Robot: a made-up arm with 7 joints. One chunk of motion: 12 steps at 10 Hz.
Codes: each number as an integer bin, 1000 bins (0 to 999) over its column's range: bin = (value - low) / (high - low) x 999, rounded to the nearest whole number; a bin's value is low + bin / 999 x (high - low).
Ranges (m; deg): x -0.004..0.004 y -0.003..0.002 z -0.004..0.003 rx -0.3..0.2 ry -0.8..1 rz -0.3..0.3
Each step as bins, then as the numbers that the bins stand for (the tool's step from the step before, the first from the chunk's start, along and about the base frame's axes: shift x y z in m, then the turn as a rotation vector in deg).
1 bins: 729 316 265 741 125 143
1 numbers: 0.00184 -0.00142 -0.00214 0.071 -0.575 -0.214
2 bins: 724 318 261 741 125 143
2 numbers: 0.00180 -0.00141 -0.00217 0.071 -0.575 -0.214
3 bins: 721 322 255 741 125 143
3 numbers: 0.00177 -0.00139 -0.00221 0.071 -0.575 -0.214
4 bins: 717 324 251 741 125 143
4 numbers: 0.00174 -0.00138 -0.00224 0.071 -0.575 -0.214
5 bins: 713 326 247 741 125 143
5 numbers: 0.00171 -0.00137 -0.00227 0.071 -0.575 -0.214
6 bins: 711 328 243 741 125 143
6 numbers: 0.00169 -0.00136 -0.00230 0.071 -0.575 -0.214
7 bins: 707 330 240 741 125 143
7 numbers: 0.00166 -0.00135 -0.00232 0.071 -0.575 -0.214
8 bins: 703 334 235 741 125 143
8 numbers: 0.00163 -0.00133 -0.00235 0.071 -0.575 -0.214
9 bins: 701 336 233 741 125 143
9 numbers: 0.00161 -0.00132 -0.00237 0.071 -0.575 -0.214
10 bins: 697 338 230 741 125 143
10 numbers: 0.00158 -0.00131 -0.00239 0.071 -0.575 -0.214
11 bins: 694 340 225 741 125 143
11 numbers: 0.00156 -0.00130 -0.00242 0.071 -0.575 -0.214
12 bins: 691 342 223 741 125 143
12 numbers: 0.00153 -0.00129 -0.00244 0.071 -0.575 -0.214
